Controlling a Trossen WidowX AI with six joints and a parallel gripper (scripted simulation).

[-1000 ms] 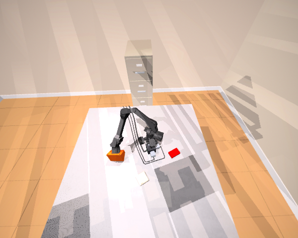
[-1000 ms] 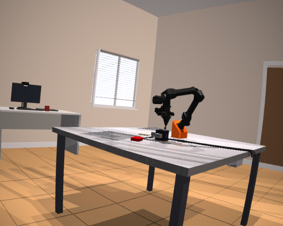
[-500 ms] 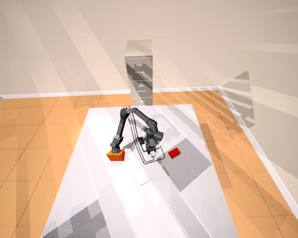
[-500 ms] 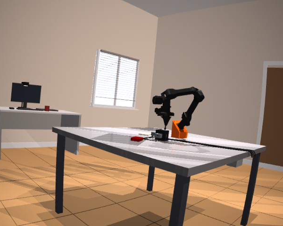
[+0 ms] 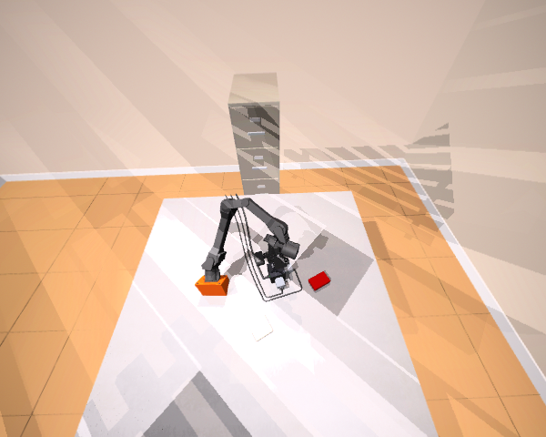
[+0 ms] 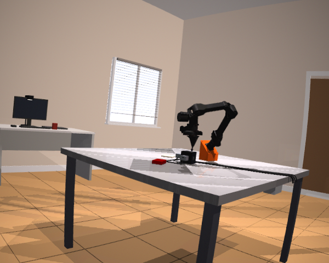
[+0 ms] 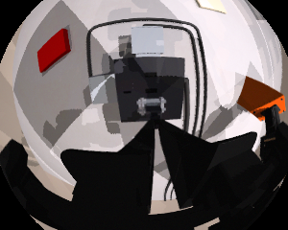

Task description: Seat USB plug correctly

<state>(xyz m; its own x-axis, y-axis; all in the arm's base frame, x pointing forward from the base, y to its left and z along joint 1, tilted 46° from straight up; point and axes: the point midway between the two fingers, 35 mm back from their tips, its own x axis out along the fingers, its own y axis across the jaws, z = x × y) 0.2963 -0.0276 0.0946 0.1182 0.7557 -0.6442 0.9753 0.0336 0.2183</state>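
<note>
The USB plug is 2 cm below my gripper tip. Round my gripper tip: pad: 10 cm behind, 26 cm to the right, 10 cm below; red block: 22 cm ahead, 9 cm to the right, 10 cm below.
</note>
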